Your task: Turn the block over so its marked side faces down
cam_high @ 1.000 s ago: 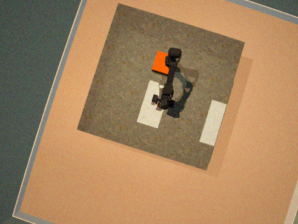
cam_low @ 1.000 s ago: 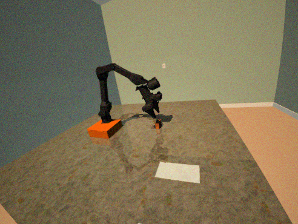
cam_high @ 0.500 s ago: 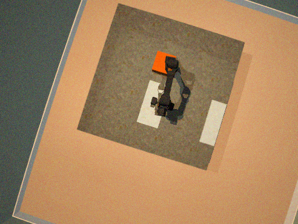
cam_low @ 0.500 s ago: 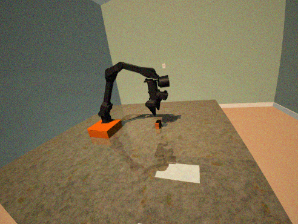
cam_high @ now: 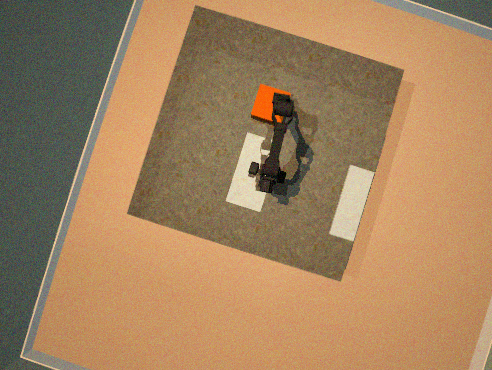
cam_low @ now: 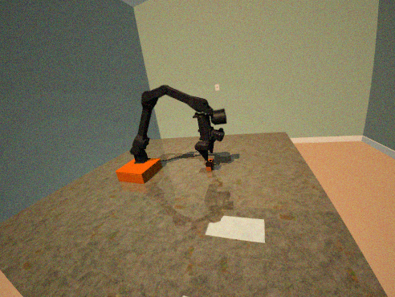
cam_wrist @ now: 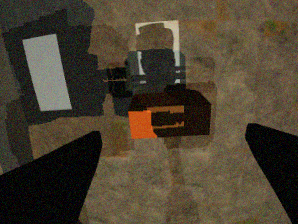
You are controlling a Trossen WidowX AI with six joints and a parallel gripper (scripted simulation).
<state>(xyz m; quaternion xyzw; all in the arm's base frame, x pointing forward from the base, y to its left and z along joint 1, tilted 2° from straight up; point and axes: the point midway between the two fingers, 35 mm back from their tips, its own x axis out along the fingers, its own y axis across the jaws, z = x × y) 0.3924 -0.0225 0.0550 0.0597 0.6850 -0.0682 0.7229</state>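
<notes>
My gripper tip is now 40 mm above the block and 10 mm past it.
</notes>
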